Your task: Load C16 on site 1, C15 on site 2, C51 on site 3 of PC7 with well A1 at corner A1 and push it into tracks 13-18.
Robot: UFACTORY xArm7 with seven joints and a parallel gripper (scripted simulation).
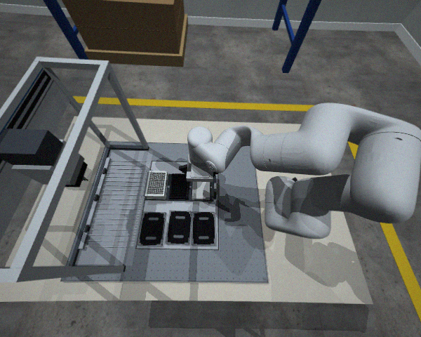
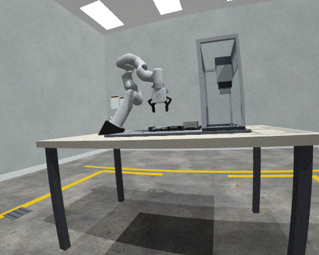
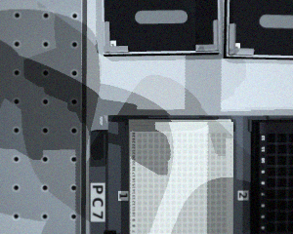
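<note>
My hand is 4 cm short of the small white corner mark, 13 cm to the right of it and 13 cm above it. Also, from my hand: dark carrier PC7: 10 cm ahead, 1 cm to the left, 12 cm below; black 96-well plate C15: 10 cm ahead, 1 cm to the left, 12 cm below; white 384-well plate C16: 20 cm ahead, 1 cm to the left, 11 cm below.
</note>
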